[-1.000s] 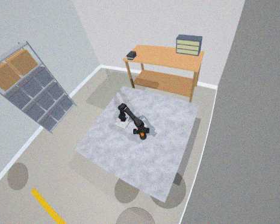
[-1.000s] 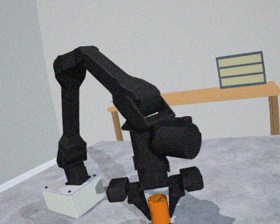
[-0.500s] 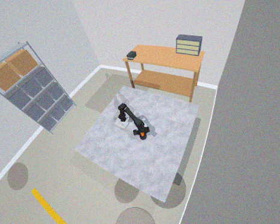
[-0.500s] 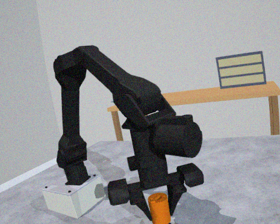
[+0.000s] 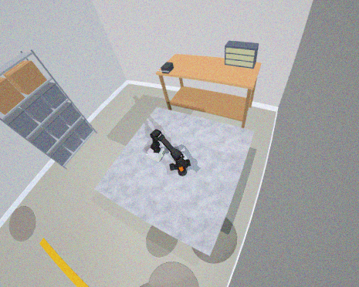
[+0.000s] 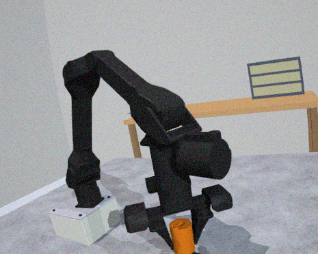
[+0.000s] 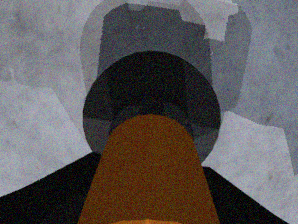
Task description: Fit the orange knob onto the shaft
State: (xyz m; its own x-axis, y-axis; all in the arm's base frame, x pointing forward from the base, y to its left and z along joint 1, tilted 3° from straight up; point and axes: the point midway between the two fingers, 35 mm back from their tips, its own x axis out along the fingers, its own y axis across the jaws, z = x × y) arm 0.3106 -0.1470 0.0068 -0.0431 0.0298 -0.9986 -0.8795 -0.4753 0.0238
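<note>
My gripper tip is 2 cm below the orange knob. Also, from my gripper tip: round dark pedestal 4 cm below.
</note>
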